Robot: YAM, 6 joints.
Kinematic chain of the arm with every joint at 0, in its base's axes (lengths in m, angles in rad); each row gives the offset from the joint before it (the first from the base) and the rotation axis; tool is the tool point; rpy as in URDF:
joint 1: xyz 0 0 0.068 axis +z
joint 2: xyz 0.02 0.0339 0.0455 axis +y
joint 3: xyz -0.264 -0.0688 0 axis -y
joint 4: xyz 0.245 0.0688 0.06 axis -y
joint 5: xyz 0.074 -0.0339 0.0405 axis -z
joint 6: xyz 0.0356 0 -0.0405 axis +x
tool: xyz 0 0 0 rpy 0 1.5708 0
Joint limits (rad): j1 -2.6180..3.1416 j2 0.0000..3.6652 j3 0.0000..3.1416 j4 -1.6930..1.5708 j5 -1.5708..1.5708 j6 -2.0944..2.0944
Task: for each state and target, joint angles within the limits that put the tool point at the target. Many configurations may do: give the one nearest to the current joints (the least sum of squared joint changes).
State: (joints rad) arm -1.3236 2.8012 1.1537 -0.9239 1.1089 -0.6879
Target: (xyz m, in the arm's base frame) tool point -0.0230 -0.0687 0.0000
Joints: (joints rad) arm -1.4437 2.8006 0.5126 -1.1024 1.0873 -0.6879
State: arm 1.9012 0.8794 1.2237 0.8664 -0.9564 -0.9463
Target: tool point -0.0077 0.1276 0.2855
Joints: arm 1.3914 0.5249 0.2604 0.7824 -1.0206 -0.9463
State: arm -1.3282 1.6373 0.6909 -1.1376 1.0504 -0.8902
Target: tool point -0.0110 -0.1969 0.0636
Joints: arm -1.4717 1.9958 0.7030 -0.9689 1.0244 -0.8902
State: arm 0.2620 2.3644 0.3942 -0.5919 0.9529 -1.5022
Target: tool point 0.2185 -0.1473 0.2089
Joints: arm -0.4723 1.4681 0.8951 -0.6552 1.1034 -1.5022
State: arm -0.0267 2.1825 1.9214 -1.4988 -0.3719 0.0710
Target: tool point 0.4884 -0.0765 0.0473
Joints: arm -0.1799 2.7031 2.1774 -1.1088 -0.3479 0.0710
